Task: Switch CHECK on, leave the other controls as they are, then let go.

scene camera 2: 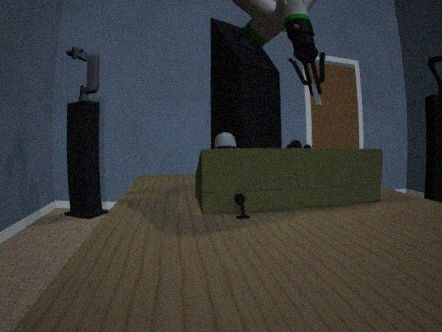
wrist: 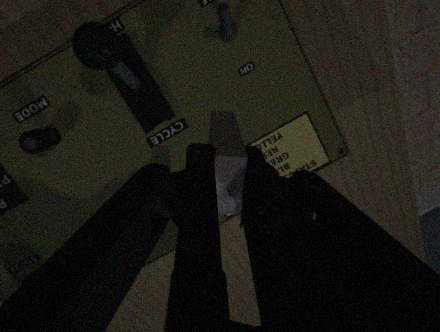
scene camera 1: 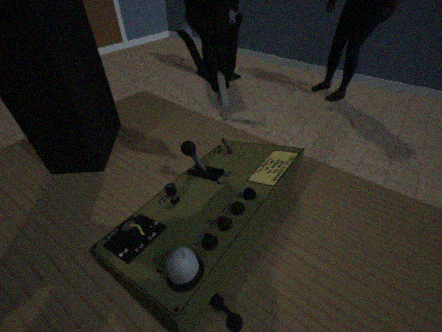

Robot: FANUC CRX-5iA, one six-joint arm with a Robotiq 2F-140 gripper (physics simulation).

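Pixels of known places: gripper, fingertip midpoint: (scene camera 2: 318,105) (wrist: 220,133) (scene camera 1: 223,103); arm's base, link origin: (scene camera 2: 246,42).
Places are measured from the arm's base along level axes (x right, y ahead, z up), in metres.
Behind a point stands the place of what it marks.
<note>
The CHECK switch (scene camera 1: 227,146) {y 0.375, x -0.351, z -0.496 m} (wrist: 226,24) {y 0.371, x -0.352, z -0.489 m} is a small grey toggle at the far end of the green control box (scene camera 1: 200,200) {y 0.519, x -0.184, z -0.497 m} (scene camera 2: 290,180) {y 0.646, x -0.232, z -0.529 m} (wrist: 192,85) {y 0.434, x -0.311, z -0.506 m}. In the wrist view its lever leans away from the ON label (wrist: 246,68) {y 0.421, x -0.376, z -0.501 m}. The CHECK label is cut off at the top edge there. My gripper (scene camera 1: 224,112) {y 0.415, x -0.306, z -0.327 m} (scene camera 2: 318,102) {y 0.415, x -0.306, z -0.327 m} (wrist: 220,133) {y 0.415, x -0.306, z -0.327 m} is shut with its pads together and nothing between them. It hangs above the box, apart from the toggle. In the wrist view its tips show below the ON label, beside the yellow card (wrist: 300,142) {y 0.512, x -0.433, z -0.466 m}.
The box also bears a ball-topped lever (scene camera 1: 188,148) {y 0.388, x -0.219, z -0.444 m} (wrist: 93,45) {y 0.369, x -0.225, z -0.436 m}, the MODE switch (scene camera 1: 171,190) {y 0.475, x -0.132, z -0.475 m} (wrist: 40,140) {y 0.460, x -0.142, z -0.472 m}, a PROGRAM dial (scene camera 1: 134,230) {y 0.533, x -0.029, z -0.481 m}, several round buttons and a white dome (scene camera 1: 182,266) {y 0.678, x -0.073, z -0.420 m} (scene camera 2: 225,140) {y 0.686, x -0.083, z -0.434 m}. A small black knobbed part (scene camera 1: 233,320) {y 0.743, x -0.134, z -0.584 m} (scene camera 2: 240,199) {y 0.719, x -0.125, z -0.564 m} stands before it. A black pillar (scene camera 1: 65,90) {y 0.173, x -0.002, z -0.329 m} rises behind.
</note>
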